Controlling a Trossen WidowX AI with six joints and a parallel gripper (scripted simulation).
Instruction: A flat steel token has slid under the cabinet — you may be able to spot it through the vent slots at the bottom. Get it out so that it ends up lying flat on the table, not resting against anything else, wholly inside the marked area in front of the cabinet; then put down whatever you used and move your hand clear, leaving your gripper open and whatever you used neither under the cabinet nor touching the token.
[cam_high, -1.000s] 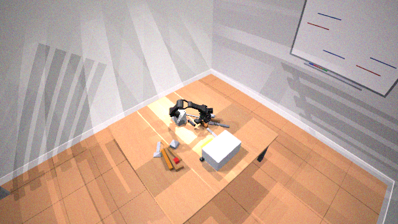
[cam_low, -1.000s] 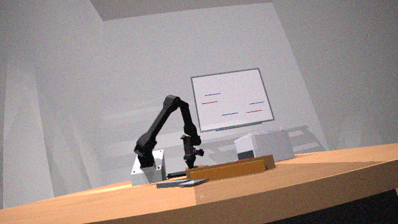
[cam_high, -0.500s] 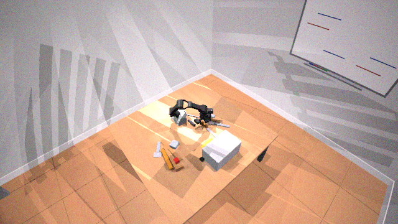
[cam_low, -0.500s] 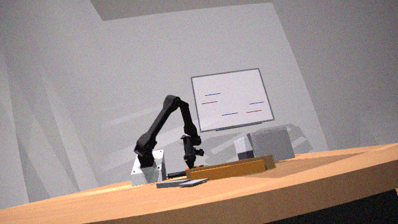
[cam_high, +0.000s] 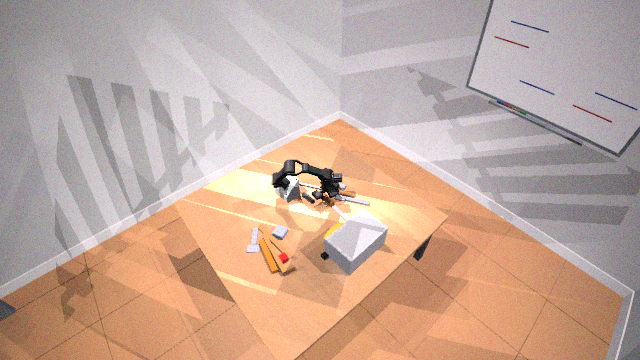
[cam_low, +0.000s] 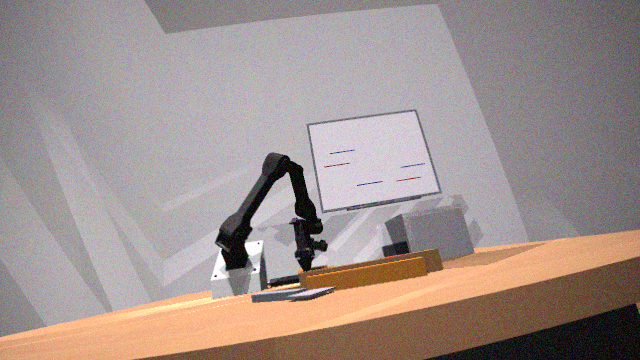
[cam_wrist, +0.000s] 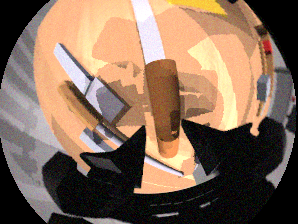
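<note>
My gripper tip is 130 mm to the right of the grey bar and 70 mm past it. Round my gripper tip: thin wooden stick 440 mm to the right, 70 mm ahead; red block 470 mm to the right, 210 mm ahead, 10 mm above; grey block 380 mm to the right, 50 mm ahead, 10 mm above.
</note>
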